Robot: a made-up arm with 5 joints.
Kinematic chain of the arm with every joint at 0, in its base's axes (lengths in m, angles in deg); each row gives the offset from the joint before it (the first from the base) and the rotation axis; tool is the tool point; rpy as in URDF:
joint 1: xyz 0.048 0 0.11 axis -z
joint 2: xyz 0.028 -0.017 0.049 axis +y
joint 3: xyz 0.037 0 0.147 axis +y
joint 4: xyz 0.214 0 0.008 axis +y
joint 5: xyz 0.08 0.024 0 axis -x
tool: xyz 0 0 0 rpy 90 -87.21 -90
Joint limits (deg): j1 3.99..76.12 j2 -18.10..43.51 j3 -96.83..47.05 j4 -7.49..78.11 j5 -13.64..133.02
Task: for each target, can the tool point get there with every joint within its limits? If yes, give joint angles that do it. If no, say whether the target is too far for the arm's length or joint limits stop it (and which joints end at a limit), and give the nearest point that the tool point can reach.
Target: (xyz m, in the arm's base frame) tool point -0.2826 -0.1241 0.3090
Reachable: no: joint limits stop it (at a limit: joint 1, joint 2, joint 3, joint 4) | nearest point -0.0741 0.0155 0.5684 | short by 0.361 m
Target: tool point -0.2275 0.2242 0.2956
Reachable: no: joint limits stop it (at a limit: joint 2, joint 3, joint 4) | nearest point -0.0474 0.0777 0.5684 | short by 0.358 m
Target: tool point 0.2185 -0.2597 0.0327
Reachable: yes | joints 58.01 31.44 18.38 18.07 31.26
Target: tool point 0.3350 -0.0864 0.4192
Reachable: yes | joints 18.10 -13.05 -12.71 19.73 86.27
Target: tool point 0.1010 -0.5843 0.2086
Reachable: no: too far | nearest point 0.1626 -0.4346 0.2183 | short by 0.162 m
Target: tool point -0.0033 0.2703 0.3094
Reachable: no: joint limits stop it (at a limit: joint 2, joint 3, joint 4) | nearest point 0.0251 0.1209 0.5684 | short by 0.300 m
